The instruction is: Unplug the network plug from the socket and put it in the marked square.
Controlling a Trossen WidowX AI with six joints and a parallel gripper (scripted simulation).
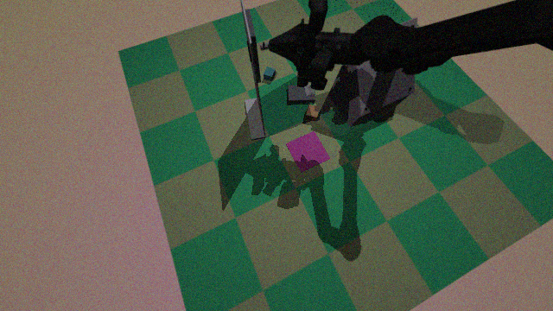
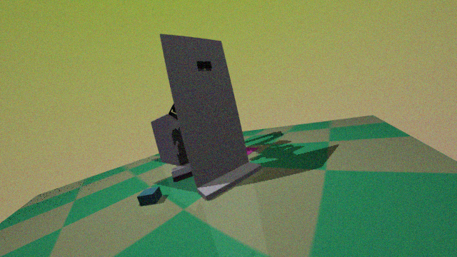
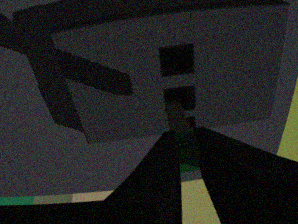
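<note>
Right now the magenta square is 5 cm behind my gripper tip, 19 cm to the left of it and 30 cm below it. The rest, counted from my gripper tip: upright panel (5 cm ahead, 1 cm to the right, 12 cm below); orange cube (14 cm behind, 7 cm to the left, 28 cm below); network plug (right at my gripper tip).
</note>
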